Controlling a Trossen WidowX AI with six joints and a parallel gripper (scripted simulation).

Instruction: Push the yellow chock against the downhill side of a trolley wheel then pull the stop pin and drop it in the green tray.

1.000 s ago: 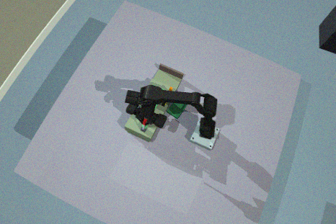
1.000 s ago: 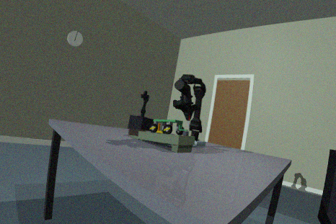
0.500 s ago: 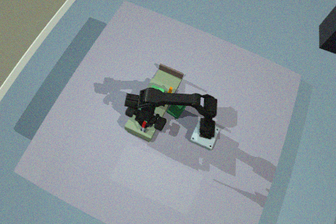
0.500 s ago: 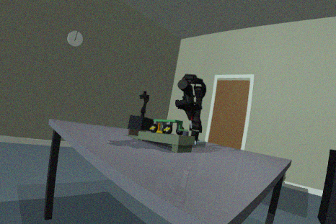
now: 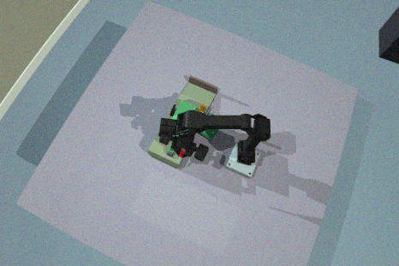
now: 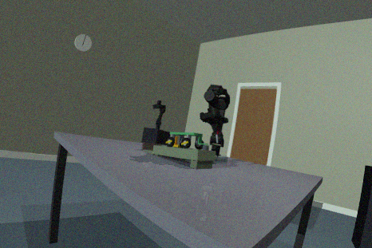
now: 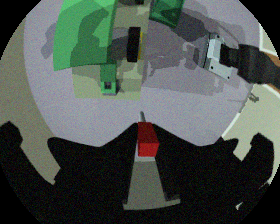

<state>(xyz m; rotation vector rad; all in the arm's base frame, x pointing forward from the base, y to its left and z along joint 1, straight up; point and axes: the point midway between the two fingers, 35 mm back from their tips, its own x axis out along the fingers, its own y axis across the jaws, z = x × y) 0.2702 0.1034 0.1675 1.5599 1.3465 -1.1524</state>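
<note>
My gripper tip is 230 mm to the left of the green tray, 190 mm above it and 90 mm past it. From my gripper tip the other things lie so: trolley (150 mm to the right, 60 mm below, 50 mm ahead); red-headed stop pin (right at my gripper tip); olive ramp (160 mm to the right, 130 mm below, 50 mm ahead).
</note>
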